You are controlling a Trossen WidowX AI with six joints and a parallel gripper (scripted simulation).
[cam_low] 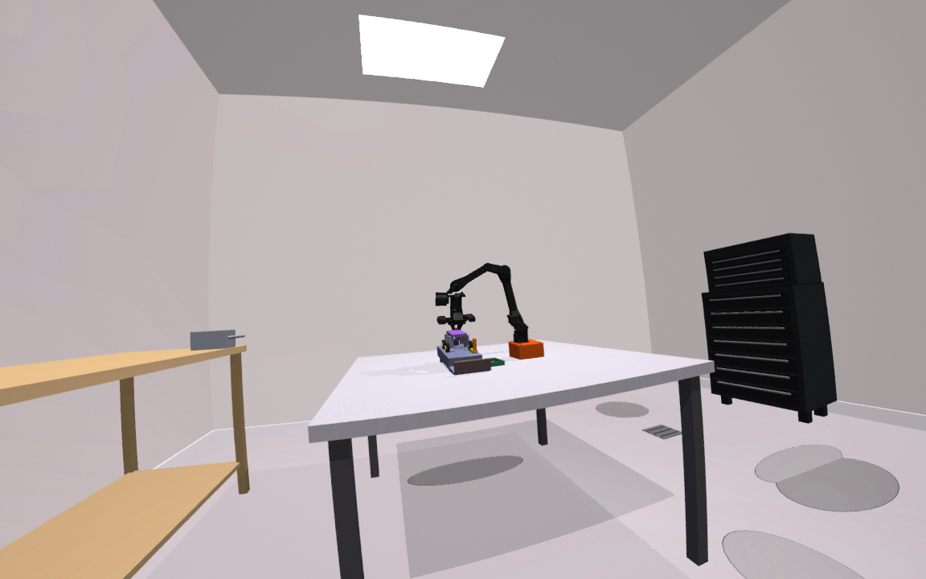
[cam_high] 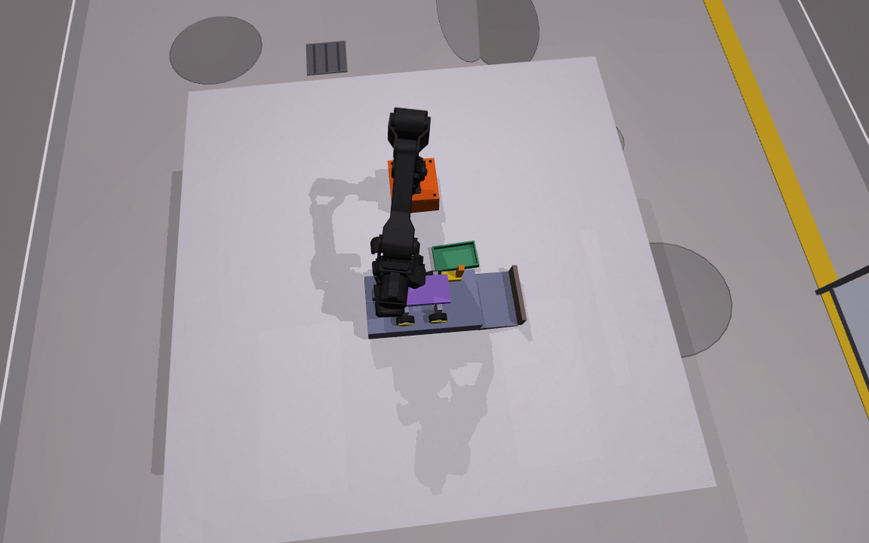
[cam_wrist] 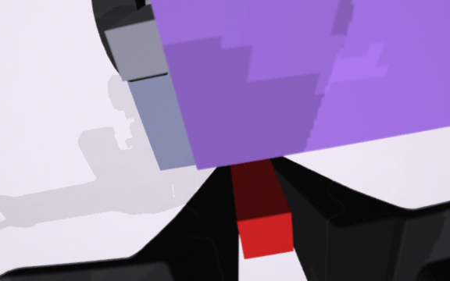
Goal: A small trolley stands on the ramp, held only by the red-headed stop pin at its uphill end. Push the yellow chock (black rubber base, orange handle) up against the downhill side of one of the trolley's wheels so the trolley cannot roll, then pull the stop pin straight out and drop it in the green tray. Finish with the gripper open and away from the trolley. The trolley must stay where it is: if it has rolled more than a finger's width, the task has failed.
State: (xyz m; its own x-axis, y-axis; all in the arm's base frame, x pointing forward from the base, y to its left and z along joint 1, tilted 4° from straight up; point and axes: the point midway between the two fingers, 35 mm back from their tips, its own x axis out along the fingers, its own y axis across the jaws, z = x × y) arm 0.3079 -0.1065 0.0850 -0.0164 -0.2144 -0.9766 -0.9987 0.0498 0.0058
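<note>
Now: gripper tip 180 mm to the right of the yellow chock, 50 mm above it and 30 mm past it. From my gripper tip the other things lie so: red-headed stop pin: right at my gripper tip; grey ramp: 100 mm to the left, 90 mm below, 30 mm ahead; purple trolley: 90 mm to the left, 30 mm ahead, 20 mm below.
</note>
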